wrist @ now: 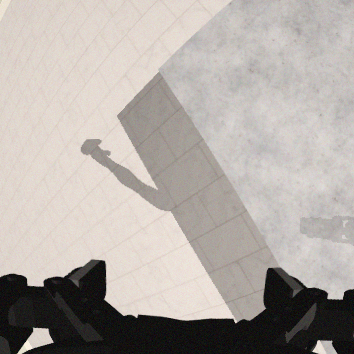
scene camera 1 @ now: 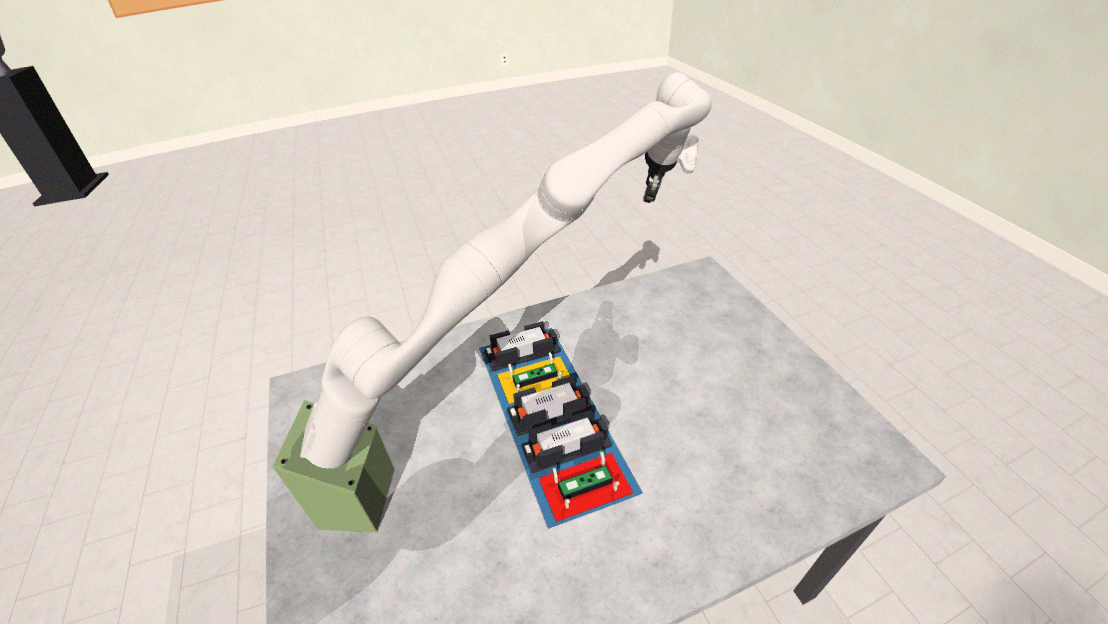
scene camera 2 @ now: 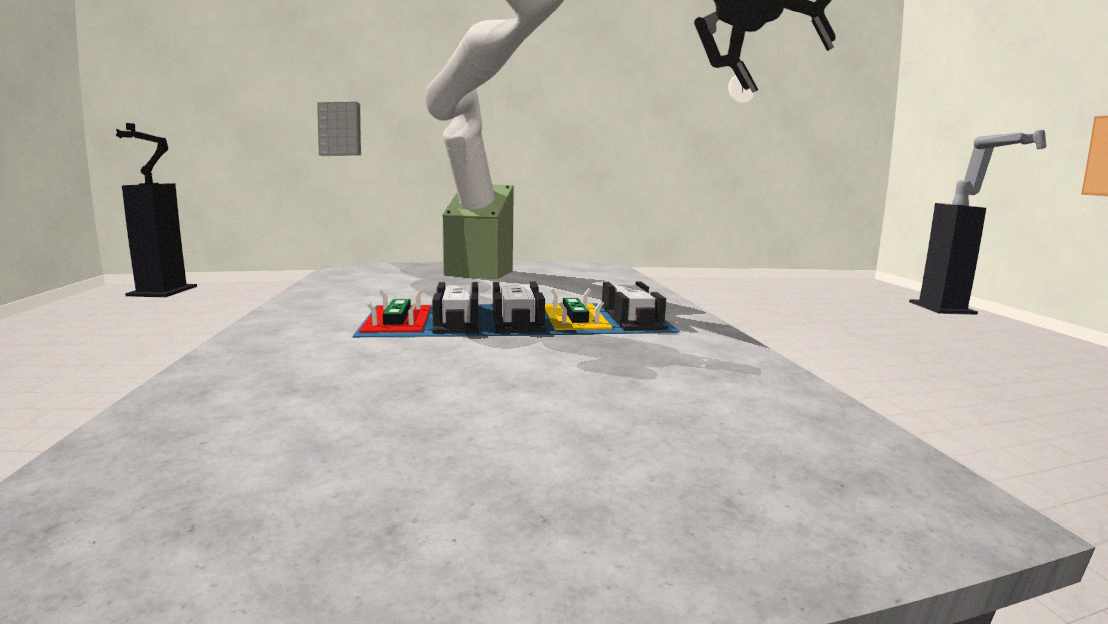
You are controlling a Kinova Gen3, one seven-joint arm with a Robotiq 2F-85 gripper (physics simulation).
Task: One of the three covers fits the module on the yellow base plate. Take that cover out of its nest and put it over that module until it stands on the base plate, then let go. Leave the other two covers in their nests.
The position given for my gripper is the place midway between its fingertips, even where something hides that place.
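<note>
Scene camera 1: red base plate (scene camera 1: 606,494), blue board (scene camera 1: 524,430). Scene camera 2: my gripper (scene camera 2: 792,70), yellow base plate (scene camera 2: 554,314), red base plate (scene camera 2: 420,315), blue board (scene camera 2: 485,319). Wrist view: my gripper (wrist: 185,283).
</note>
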